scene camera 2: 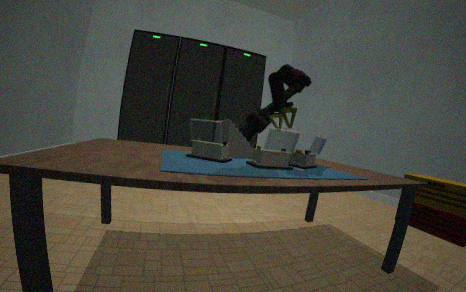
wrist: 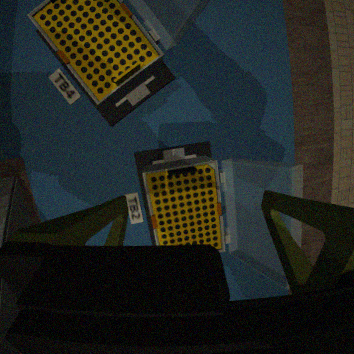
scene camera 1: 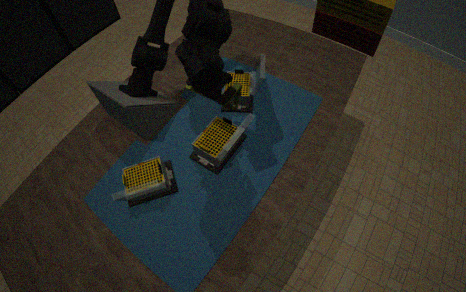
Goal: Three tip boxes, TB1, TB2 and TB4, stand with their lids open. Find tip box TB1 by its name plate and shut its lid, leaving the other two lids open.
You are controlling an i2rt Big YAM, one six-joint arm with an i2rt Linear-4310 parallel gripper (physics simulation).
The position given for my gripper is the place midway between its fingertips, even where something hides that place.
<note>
I see my gripper (scene camera 1: 222, 102), a lid (wrist: 243, 180) and a blue mat (wrist: 232, 87).
My gripper shows as well in the wrist view (wrist: 195, 201).
</note>
